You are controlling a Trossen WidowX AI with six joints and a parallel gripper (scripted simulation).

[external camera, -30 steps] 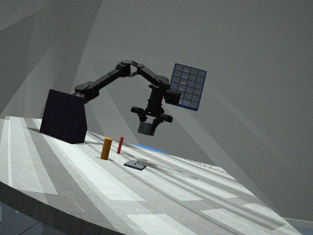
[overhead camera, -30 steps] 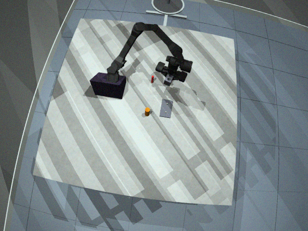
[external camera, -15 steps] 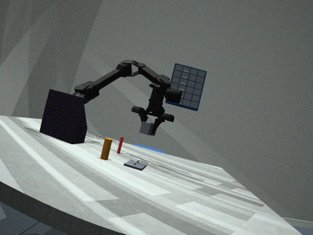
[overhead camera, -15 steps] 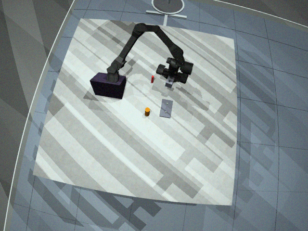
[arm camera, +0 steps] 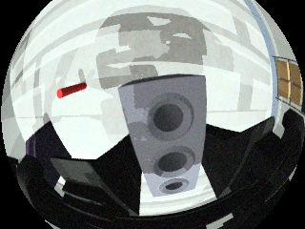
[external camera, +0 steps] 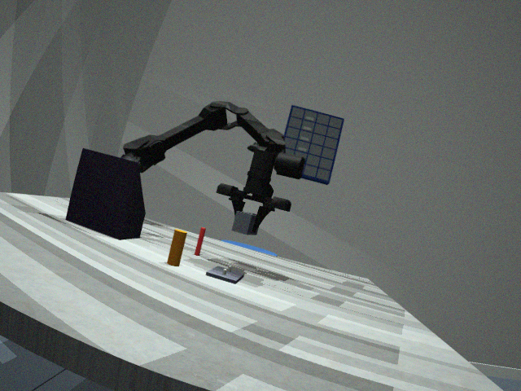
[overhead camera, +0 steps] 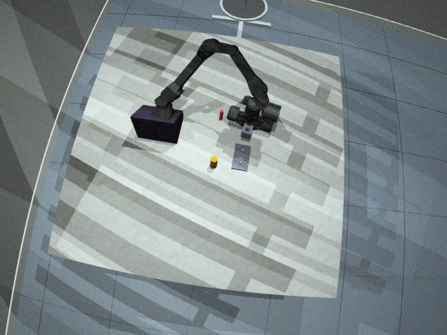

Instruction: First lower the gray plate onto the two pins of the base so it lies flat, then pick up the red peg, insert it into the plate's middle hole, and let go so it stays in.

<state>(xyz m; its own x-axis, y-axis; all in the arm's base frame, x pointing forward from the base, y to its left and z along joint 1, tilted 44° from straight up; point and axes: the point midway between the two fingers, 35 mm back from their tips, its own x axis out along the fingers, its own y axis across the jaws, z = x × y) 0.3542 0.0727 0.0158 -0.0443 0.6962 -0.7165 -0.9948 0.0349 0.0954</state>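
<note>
Now: the base 10 cm to the right of my gripper tip and 10 cm below it. Also, from my gripper tip: gray plate: 3 cm above; then red peg: 13 cm behind, 7 cm to the left, 7 cm below; then orange cylinder: 11 cm behind, 16 cm to the right, 7 cm below.
</note>
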